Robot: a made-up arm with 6 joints. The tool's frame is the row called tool. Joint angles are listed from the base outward. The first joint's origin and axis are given. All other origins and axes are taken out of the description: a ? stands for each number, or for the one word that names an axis. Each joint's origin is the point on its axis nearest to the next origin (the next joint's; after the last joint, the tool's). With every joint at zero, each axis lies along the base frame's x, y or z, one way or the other. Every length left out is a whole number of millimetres.
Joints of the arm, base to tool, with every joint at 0 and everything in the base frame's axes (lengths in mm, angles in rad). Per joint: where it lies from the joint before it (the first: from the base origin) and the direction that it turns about. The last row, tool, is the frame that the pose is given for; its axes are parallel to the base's.
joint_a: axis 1 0 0 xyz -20 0 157
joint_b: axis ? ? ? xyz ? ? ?
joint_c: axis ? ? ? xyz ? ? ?
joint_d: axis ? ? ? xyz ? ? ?
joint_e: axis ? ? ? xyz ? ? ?
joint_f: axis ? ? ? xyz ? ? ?
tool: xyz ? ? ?
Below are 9 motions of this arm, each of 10 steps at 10 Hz.
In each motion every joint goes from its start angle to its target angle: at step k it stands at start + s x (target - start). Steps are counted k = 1, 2, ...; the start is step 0. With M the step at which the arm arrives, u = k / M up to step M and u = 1 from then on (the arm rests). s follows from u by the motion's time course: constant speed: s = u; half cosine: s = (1 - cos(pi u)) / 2; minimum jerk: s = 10 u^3 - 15 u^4 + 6 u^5.
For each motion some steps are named. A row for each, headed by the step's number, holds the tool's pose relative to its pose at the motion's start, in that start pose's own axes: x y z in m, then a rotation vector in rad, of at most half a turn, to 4 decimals.
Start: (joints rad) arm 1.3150 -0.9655 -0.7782 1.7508 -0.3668 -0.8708
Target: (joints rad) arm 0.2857 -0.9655 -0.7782 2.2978 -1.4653 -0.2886
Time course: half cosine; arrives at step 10
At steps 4, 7, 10:
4: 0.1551 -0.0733 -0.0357 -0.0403 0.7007 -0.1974
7: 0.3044 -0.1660 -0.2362 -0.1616 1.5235 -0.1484
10: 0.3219 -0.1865 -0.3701 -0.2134 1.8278 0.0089

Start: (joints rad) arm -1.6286 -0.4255 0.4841 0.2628 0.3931 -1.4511
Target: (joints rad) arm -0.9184 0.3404 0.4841 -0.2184 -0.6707 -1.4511
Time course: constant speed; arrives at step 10
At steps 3, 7, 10:
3: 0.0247 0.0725 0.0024 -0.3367 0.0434 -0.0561
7: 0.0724 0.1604 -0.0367 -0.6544 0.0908 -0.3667
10: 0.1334 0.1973 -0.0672 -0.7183 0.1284 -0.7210

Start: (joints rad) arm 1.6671 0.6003 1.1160 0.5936 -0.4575 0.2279
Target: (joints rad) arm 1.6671 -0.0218 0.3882 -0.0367 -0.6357 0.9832
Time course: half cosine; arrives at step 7
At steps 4, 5, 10:
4: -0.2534 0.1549 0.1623 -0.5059 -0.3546 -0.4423
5: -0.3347 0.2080 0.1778 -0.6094 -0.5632 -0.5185
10: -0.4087 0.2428 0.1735 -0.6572 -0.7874 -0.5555

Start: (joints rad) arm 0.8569 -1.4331 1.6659 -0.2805 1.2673 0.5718
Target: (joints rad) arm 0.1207 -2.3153 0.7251 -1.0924 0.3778 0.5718
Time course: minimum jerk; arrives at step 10
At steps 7, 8, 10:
7: -0.5076 0.5323 -0.1709 -1.2838 -0.6212 -0.1676
8: -0.5148 0.5962 -0.2155 -1.4083 -0.6114 -0.1637
10: -0.5148 0.6288 -0.2385 -1.4692 -0.6010 -0.1566

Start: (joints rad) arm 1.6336 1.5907 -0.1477 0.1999 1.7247 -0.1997
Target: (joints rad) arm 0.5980 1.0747 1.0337 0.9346 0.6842 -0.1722
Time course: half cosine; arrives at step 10
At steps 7, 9, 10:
7: 0.4701 -0.0150 -0.0097 -0.2797 0.8939 0.3300
9: 0.5816 0.0620 -0.0912 -0.4809 1.1445 0.4649
10: 0.5941 0.0741 -0.1046 -0.5114 1.1779 0.4845

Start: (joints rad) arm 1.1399 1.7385 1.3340 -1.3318 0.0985 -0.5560
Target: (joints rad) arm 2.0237 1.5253 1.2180 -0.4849 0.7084 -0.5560
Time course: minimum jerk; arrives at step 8
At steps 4, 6, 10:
4: 0.2091 0.0050 0.1144 0.2141 0.5628 -0.2306
6: 0.2992 0.0490 0.1522 0.3018 0.8934 -0.6713
10: 0.3135 0.0680 0.1626 0.3051 0.9524 -0.8163

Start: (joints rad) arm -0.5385 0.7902 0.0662 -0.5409 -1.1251 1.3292
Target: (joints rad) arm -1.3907 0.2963 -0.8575 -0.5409 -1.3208 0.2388
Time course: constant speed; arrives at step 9
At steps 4, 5, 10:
4: -0.0452 -0.0406 -0.0057 0.2464 -0.8021 0.4099
5: -0.0775 -0.0553 -0.0082 0.2357 -1.0289 0.4752
10: -0.2704 -0.1038 -0.1145 -0.1120 -1.9167 0.4949

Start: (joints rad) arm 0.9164 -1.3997 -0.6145 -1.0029 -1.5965 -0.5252
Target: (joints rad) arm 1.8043 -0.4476 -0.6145 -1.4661 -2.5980 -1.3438
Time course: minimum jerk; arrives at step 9
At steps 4, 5, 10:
4: 0.2230 0.1615 0.1308 -0.3522 0.7945 0.1472
5: 0.3514 0.2146 0.0937 -0.3862 1.2671 0.2610
10: 0.4773 0.2505 -0.0917 -0.1387 2.1915 0.5123

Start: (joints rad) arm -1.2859 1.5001 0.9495 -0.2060 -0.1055 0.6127
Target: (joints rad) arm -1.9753 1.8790 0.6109 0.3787 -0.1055 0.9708
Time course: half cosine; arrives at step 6
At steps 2, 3, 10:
2: 0.0469 0.0639 0.0137 -0.0344 -0.0818 -0.0051
3: 0.0733 0.1301 0.0345 -0.0551 -0.1658 -0.0379
10: 0.0756 0.2546 0.0868 -0.0437 -0.3111 -0.1736

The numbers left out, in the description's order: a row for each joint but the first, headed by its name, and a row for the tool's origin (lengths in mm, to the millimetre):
joint_b: axis 0 0 -1, xyz 0 -39 -229
joint_c: axis 1 0 0, xyz -55 265 0
joint_d: axis 0 1 0, xyz 0 -195 -30
joint_e: axis 1 0 0, xyz -53 0 209
joint_f: axis 0 0 -1, xyz 0 -68 161
tool: xyz 35 -164 0

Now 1 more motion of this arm.
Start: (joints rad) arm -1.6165 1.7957 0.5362 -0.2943 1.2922 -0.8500
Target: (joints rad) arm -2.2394 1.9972 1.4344 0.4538 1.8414 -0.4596
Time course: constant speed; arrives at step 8
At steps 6, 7, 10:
6: -0.0755 -0.2966 -0.3446 1.0928 -0.5875 -0.3569
7: -0.0448 -0.3093 -0.4190 1.3259 -0.5855 -0.4084
10: -0.0063 -0.3077 -0.4885 1.5633 -0.5465 -0.4587

